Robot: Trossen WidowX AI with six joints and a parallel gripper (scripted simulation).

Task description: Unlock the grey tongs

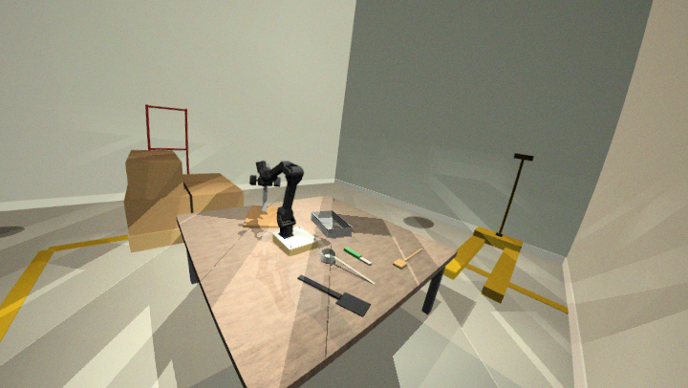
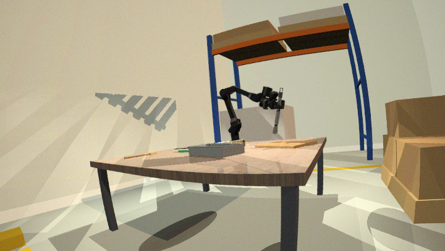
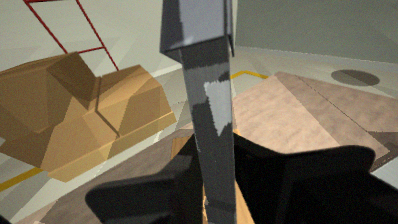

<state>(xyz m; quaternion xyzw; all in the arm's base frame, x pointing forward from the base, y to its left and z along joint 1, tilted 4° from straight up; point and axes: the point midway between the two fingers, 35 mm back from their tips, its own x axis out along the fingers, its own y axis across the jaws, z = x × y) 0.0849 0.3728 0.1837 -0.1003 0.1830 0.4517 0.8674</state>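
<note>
Right now my gripper tip is 24 cm above the wooden board. From my gripper tip the other things lie so: grey roasting tin: 37 cm to the right, 27 cm ahead, 22 cm below; green-handled tool: 74 cm to the right, 24 cm below, 12 cm ahead; black spatula: 85 cm to the right, 24 cm below, 19 cm behind.
</note>
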